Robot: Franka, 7 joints.
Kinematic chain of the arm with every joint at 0, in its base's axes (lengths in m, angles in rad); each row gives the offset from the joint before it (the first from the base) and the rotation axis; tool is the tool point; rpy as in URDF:
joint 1: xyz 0 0 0.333 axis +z
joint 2: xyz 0 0 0 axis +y
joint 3: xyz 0 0 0.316 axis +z
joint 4: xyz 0.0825 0 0 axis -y
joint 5: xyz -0.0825 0 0.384 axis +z
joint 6: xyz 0 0 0 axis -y
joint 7: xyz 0.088 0 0 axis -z
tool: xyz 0 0 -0.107 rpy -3.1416 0 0
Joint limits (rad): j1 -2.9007..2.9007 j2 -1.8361..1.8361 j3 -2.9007..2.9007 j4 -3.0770..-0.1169 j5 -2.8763..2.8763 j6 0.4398..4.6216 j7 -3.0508..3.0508
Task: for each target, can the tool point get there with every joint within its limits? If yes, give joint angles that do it. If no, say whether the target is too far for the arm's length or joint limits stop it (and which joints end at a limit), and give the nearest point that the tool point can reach.
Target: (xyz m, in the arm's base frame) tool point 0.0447 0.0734 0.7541
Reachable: yes | joints 0.2912 -1.1863 0.4713 -2.4363 -1.6783 0.7680 -1.7327
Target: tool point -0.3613 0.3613 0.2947
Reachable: yes | joints 0.9636 0.8879 1.5427 -2.2475 1.9420 3.0511 1.5229
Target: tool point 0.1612 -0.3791 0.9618
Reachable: yes | joints 1.6222 -0.5315 -1.8705 -0.6693 -0.2024 4.1512 1.2047
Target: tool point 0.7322 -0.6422 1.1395
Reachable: no: too far | nearest point 0.4968 -0.4357 0.8802 | short by 0.407 m
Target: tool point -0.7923 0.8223 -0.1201
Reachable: no: too far | nearest point -0.5533 0.5742 0.0166 | short by 0.371 m
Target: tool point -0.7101 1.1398 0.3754
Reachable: no: too far | nearest point -0.4534 0.7278 0.3601 | short by 0.486 m
